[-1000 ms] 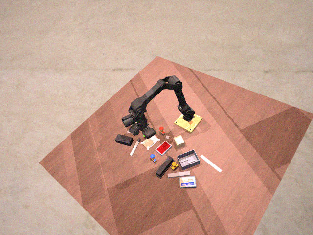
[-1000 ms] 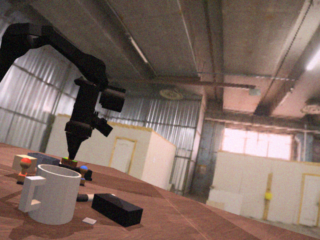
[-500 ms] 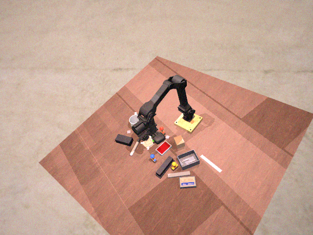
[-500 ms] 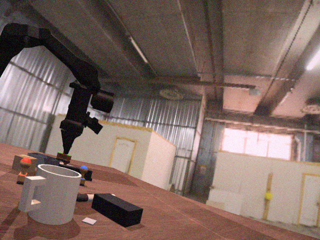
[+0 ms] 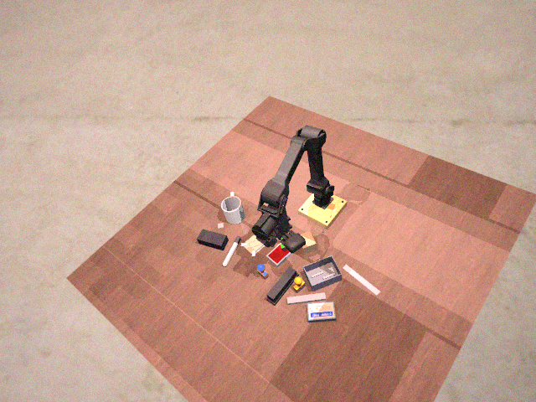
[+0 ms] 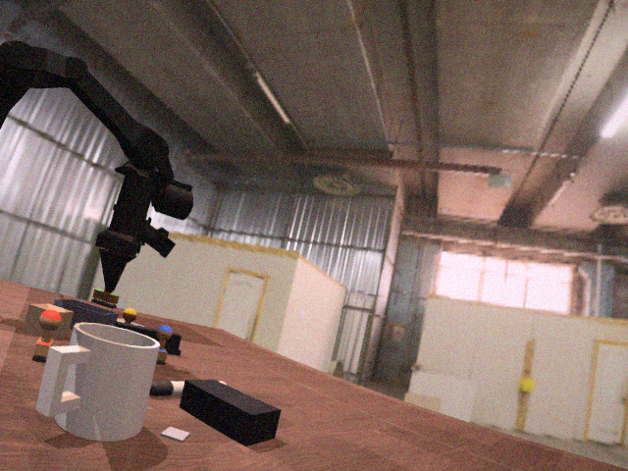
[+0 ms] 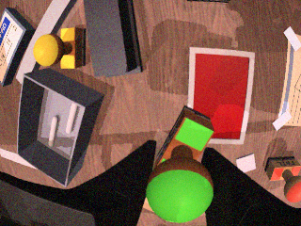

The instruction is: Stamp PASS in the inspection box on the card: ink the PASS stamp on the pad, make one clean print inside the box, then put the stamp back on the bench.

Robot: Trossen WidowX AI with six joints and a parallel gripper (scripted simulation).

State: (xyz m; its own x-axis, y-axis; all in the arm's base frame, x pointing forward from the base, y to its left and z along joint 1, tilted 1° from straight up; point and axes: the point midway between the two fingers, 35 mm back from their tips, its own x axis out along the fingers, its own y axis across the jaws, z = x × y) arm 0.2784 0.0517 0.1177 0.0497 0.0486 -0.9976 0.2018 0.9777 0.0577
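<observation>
My gripper tip is 90 mm past the tan cube, 80 mm above it and 20 mm to the right of it. Also, from my gripper tip: green-knobbed stamp (10 mm below); red ink pad (90 mm below, 40 mm to the right); blue-knobbed stamp (100 mm ahead, 80 mm below, 30 mm to the right).
</observation>
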